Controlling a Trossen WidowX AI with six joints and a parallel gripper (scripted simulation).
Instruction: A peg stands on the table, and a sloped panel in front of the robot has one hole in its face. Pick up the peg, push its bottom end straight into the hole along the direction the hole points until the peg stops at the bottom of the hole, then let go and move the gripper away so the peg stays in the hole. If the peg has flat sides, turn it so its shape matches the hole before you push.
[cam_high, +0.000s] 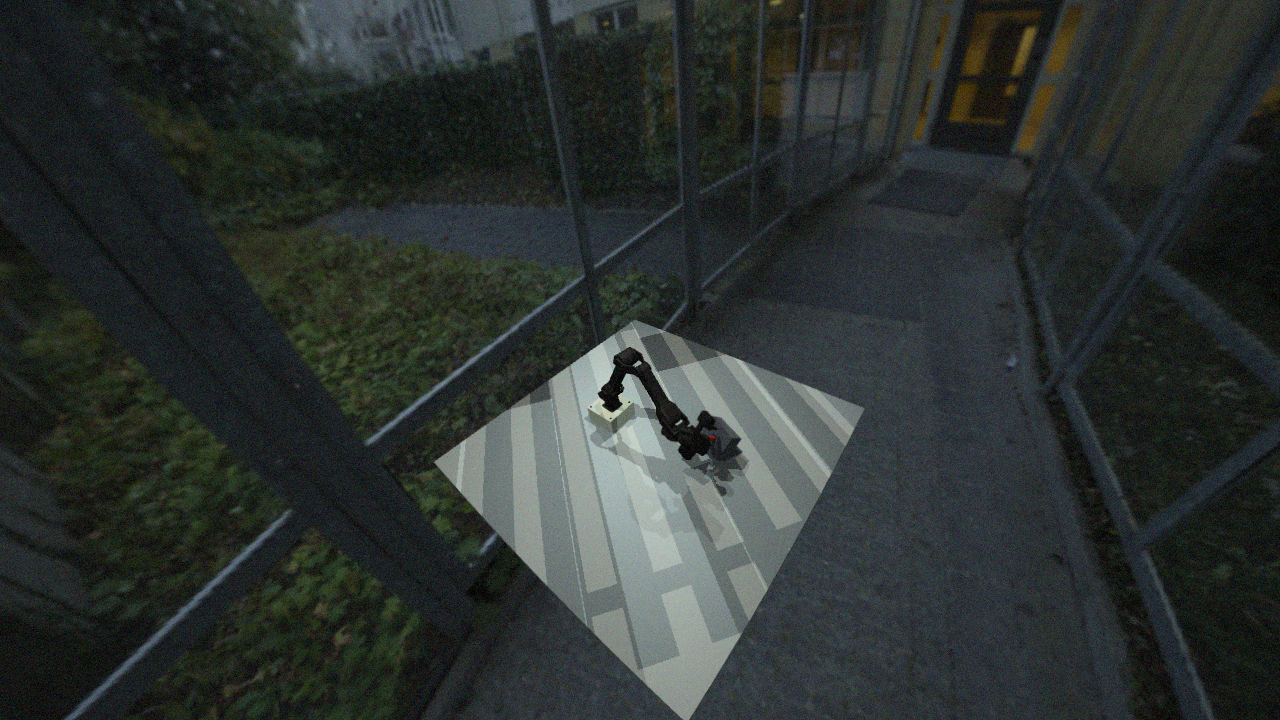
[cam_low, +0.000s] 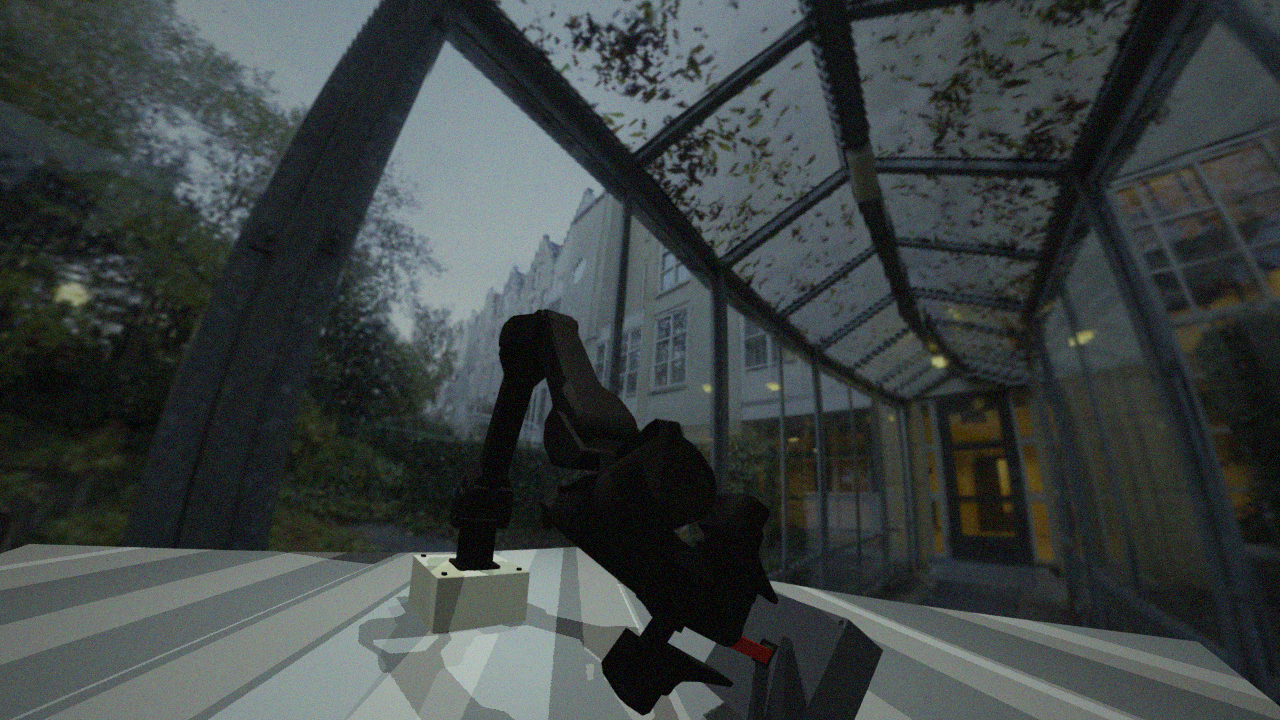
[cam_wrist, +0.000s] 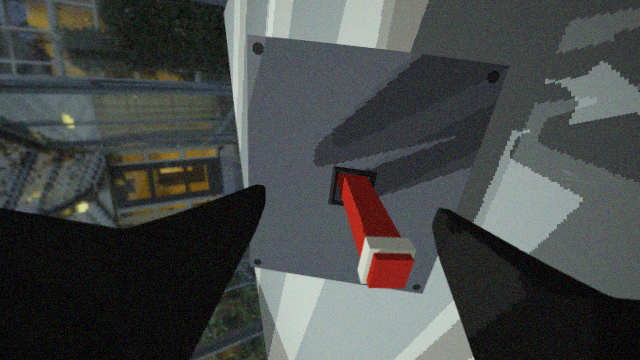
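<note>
My gripper tip is now 2 cm to the left of the red square peg and 1 cm past it. Also, from my gripper tip: grey sloped panel (3 cm to the left, 3 cm below, 1 cm ahead).
</note>
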